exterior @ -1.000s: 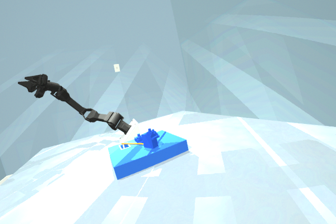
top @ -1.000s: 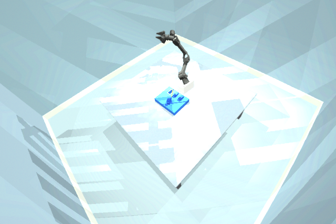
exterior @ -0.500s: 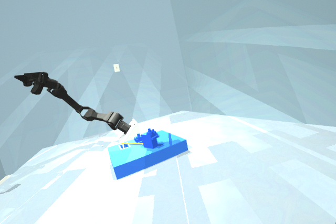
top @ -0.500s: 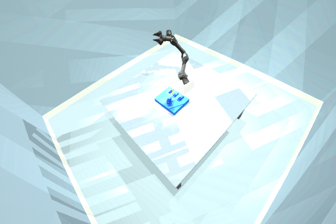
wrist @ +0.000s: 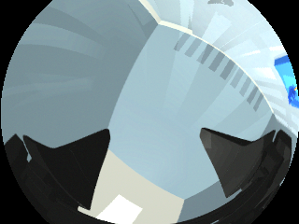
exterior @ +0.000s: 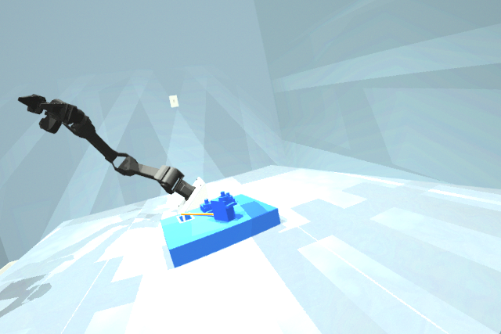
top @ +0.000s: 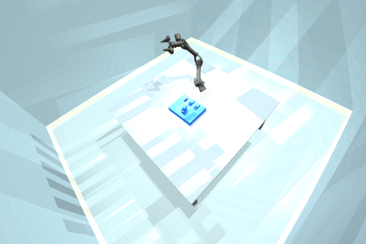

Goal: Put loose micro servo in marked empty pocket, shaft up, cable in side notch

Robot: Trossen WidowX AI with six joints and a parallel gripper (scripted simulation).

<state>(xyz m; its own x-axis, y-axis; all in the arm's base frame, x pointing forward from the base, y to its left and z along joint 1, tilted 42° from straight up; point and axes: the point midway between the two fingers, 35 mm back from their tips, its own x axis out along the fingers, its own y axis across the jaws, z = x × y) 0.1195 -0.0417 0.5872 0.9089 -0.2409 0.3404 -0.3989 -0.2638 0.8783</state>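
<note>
My gripper tip is now 47 cm above the blue deck, 46 cm to the right of it and 19 cm short of it.
</note>
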